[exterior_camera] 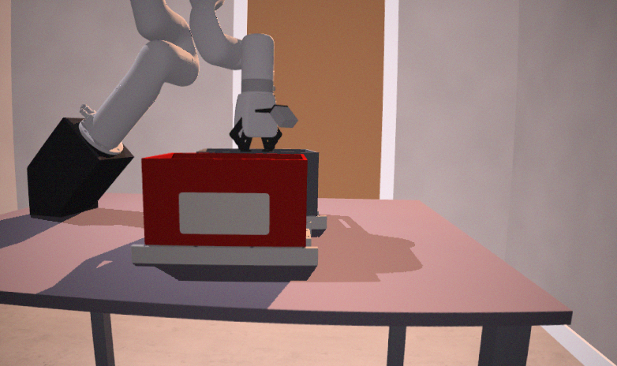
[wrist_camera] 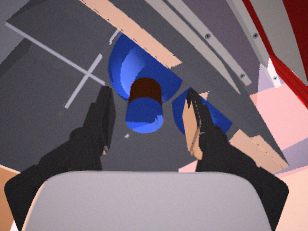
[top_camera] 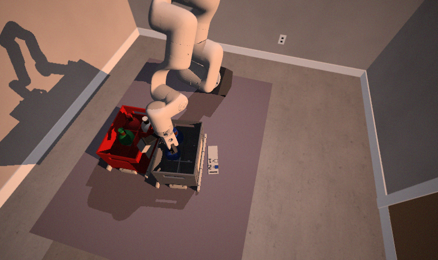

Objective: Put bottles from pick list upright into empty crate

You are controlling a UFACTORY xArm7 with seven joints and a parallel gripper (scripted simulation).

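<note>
Now: hand 150 mm to the left of the white bottle, 140 mm past it and 70 mm above it. The rest, counted from my hand: pick list (190 mm to the left, 150 mm below, 10 mm behind); then red crate (200 mm to the right, 70 mm below, 60 mm behind); then grey crate (70 mm below, 40 mm to the left).
</note>
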